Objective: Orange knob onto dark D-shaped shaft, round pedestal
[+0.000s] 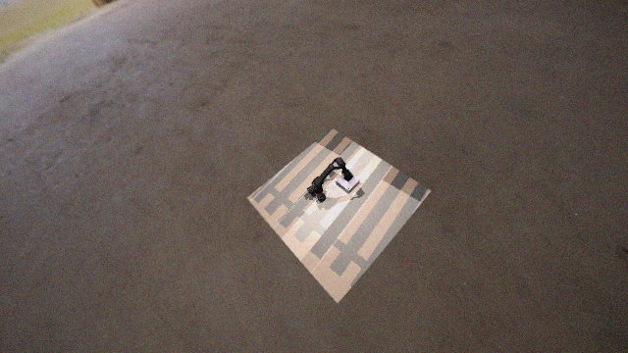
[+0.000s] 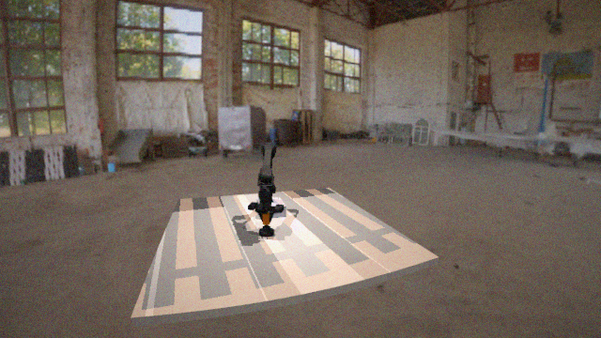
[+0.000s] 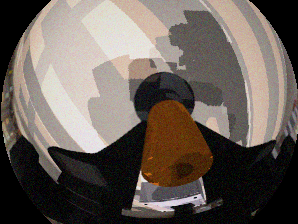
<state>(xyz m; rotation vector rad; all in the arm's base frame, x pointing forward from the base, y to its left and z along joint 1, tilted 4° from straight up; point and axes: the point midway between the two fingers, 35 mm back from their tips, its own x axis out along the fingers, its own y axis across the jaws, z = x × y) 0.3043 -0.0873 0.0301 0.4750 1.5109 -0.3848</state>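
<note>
The orange knob is 20 mm above my gripper tip. From my gripper tip the other things lie so: dark round pedestal: 40 mm below.
</note>
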